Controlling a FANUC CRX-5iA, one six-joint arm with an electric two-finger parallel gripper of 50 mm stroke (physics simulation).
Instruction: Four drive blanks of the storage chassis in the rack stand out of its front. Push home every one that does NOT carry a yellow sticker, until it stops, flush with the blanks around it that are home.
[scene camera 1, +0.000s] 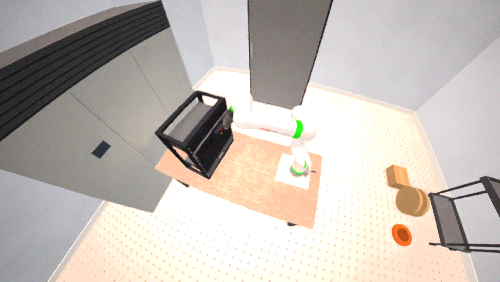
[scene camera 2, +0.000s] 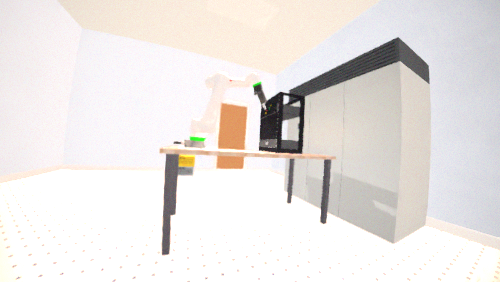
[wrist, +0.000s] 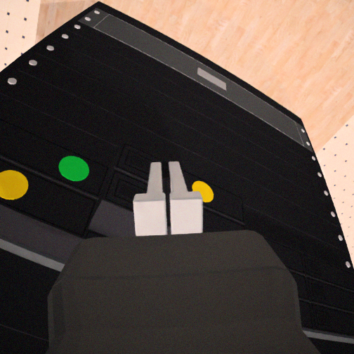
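Seen in the pictures: gripper, fingertip midpoint: (scene camera 1: 225, 128) (scene camera 2: 265, 109); arm's base, origin of the base link: (scene camera 1: 296, 170) (scene camera 2: 196, 147).
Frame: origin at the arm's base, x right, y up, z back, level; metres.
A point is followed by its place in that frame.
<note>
The black rack (scene camera 1: 209, 167) @(x -0.245, y 0.151, z -0.776 m) (scene camera 2: 279, 125) @(x 0.182, y 0.259, z -0.721 m) stands on the table. In the wrist view, a blank with a yellow sticker (wrist: 12, 185) at the left shows a grey upper face and stands out. A green sticker (wrist: 74, 168) is on the blank beside it. Another yellow sticker (wrist: 202, 191) is just right of the fingers. A grey upper face (wrist: 109, 218) of a middle blank shows left of the fingers; the rest of that blank is hidden behind them. My gripper (wrist: 165, 179) (scene camera 2: 265, 107) @(x 0.000, y 0.442, z -0.662 m) is shut and empty, pointing at the middle blanks. Contact cannot be told.
The wooden table (scene camera 1: 250, 170) @(x -0.109, y -0.012, z -0.440 m) (scene camera 2: 250, 153) @(x 0.280, y -0.016, z -0.380 m) carries the rack and the arm's base. A grey panel (wrist: 212, 78) with a light label crosses the rack's lower front. Tall grey cabinets (scene camera 1: 115, 115) (scene camera 2: 370, 140) stand behind the rack. A tall dark cabinet (scene camera 1: 285, 50) stands beyond the arm.
</note>
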